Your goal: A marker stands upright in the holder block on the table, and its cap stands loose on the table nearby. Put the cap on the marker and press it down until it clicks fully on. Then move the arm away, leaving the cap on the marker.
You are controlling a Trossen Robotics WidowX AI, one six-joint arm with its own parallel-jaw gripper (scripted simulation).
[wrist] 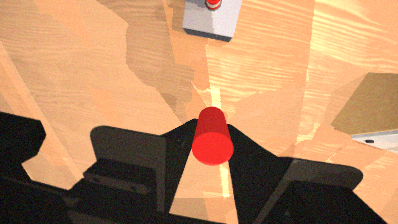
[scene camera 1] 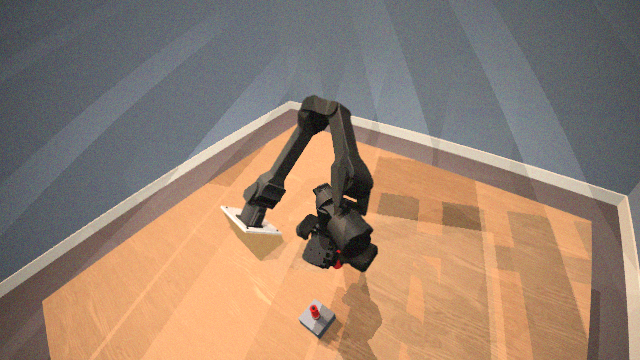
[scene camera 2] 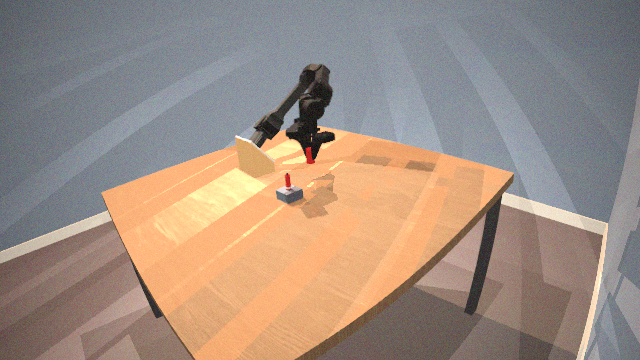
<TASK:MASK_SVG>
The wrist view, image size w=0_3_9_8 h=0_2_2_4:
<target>gripper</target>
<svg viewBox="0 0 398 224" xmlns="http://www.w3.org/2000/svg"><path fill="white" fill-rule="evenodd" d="M227 124L234 148L233 155L228 159L238 224L388 224L361 197L358 197L353 192L363 180L364 174L361 169L351 165L308 160L292 156L278 157L262 145L254 142L232 124ZM0 111L0 224L227 224L169 213L192 149L198 122L196 118L161 135L112 126L93 127L90 130L90 139L97 161L82 173L84 178L81 178L80 181L77 181L73 187L71 186L67 190L34 181L23 168L22 163L37 156L43 141L46 139L46 130L41 120Z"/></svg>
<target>red cap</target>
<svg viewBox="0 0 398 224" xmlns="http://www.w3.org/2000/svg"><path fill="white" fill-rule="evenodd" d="M211 106L206 107L199 114L192 143L192 153L203 164L217 165L230 159L234 148L224 113L221 109Z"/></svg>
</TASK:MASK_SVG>
